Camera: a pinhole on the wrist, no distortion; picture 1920 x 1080 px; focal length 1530.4 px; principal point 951.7 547.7 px. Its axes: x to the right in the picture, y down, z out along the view. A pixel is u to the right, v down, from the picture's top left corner.
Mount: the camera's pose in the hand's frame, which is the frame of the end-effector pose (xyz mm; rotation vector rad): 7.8 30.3 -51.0 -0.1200 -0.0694 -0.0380
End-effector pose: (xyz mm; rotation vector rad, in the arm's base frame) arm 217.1 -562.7 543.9 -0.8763 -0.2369 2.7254
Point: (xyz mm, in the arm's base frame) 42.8 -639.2 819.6
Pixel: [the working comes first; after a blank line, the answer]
In the camera's frame: -18.4 -34.0 382.0

877.8 411.4
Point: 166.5 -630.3 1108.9
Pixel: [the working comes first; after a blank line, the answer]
In the camera's frame: -255.0 -164.1 544.0

234.4 86.1
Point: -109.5 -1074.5 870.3
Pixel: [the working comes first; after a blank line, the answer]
In the camera's frame: -61.3 374.5 597.8

outside the picture
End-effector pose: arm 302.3 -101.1 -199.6 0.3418 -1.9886 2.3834
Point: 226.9 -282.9 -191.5
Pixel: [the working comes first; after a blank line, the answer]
In the camera's frame: 105.0 -14.3 210.6

1714.7 444.1
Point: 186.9 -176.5 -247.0
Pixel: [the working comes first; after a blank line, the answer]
In the camera's frame: 110.9 40.0 96.5

outside the picture
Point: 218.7 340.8 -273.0
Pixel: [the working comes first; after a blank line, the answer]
In the camera's frame: -22.5 18.6 -404.6

behind the camera
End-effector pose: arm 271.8 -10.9 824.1 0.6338 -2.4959 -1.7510
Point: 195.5 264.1 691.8
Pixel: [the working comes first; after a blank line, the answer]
In the camera's frame: 23.3 -91.2 356.0

1051.7 155.7
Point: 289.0 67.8 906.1
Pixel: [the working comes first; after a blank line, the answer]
In the camera's frame: -63.0 47.5 98.1

outside the picture
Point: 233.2 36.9 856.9
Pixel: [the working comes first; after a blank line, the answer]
In the camera's frame: 10.1 14.2 93.3

1118.2 781.1
